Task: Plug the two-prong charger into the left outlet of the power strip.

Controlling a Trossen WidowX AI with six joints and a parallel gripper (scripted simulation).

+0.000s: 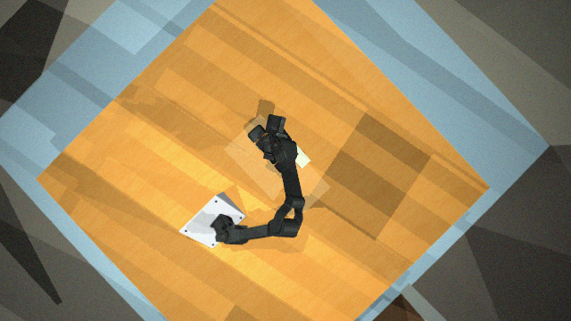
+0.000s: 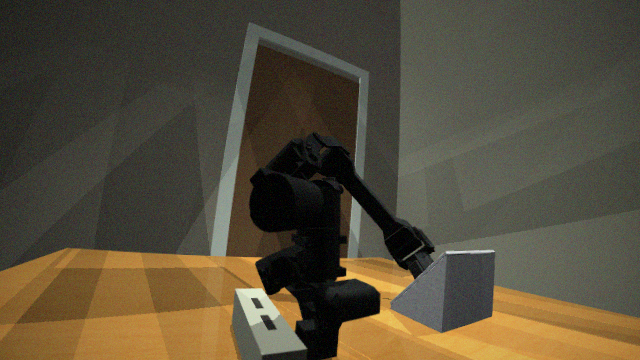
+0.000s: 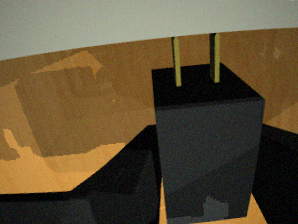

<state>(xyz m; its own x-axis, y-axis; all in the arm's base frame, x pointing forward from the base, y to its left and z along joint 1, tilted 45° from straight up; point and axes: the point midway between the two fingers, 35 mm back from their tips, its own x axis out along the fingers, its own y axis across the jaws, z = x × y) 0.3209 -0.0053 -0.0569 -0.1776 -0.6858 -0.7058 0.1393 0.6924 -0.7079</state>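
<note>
The box-shaped charger is 20 mm ahead of my gripper tip and 10 mm above it.
</note>
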